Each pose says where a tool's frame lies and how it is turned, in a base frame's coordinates. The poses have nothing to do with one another.
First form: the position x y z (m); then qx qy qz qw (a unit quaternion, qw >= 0).
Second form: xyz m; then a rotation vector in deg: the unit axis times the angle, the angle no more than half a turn. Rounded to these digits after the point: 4 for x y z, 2 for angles.
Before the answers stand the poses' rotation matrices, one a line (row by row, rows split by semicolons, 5 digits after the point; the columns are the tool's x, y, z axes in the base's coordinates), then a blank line. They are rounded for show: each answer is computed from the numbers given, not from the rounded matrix.
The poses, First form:
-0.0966, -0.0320, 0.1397, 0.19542, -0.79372, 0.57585, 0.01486
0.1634, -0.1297, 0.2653, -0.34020, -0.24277, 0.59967, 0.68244
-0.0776, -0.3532, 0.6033, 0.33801, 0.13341, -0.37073, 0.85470
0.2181, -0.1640, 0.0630, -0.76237, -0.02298, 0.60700, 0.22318
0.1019, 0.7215, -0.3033, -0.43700, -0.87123, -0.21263, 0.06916
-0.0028, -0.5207, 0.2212, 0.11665, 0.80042, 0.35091, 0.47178
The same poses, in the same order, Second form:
-0.92318 -0.32733 0.20147; -0.29310 0.26042 -0.91993; 0.24865 -0.90832 -0.33635
0.16292 -0.65330 -0.73937; 0.98366 0.04932 0.17317; -0.07666 -0.75549 0.65065
0.68952 0.72391 -0.02257; -0.54354 0.49662 -0.67671; -0.47867 0.47888 0.73590
0.26204 -0.23590 -0.93578; 0.30598 -0.89932 0.31240; -0.91526 -0.36819 -0.16348
-0.60850 0.79086 0.06533; 0.73204 0.52764 0.43094; 0.30635 0.31005 -0.90001
-0.52763 -0.14437 0.83712; 0.51785 0.72651 0.45169; -0.67338 0.67182 -0.30857

-0.0966, -0.0320, 0.1397, 34.85, -141.53, 102.68
0.1634, -0.1297, 0.2653, -43.72, -31.20, 77.06
-0.0776, -0.3532, 0.6033, 40.73, 16.07, -44.67
0.2181, -0.1640, 0.0630, -120.61, -3.64, 96.03
0.1019, 0.7215, -0.3033, -75.37, -150.27, -36.67
-0.0028, -0.5207, 0.2212, 16.37, 112.30, 49.23

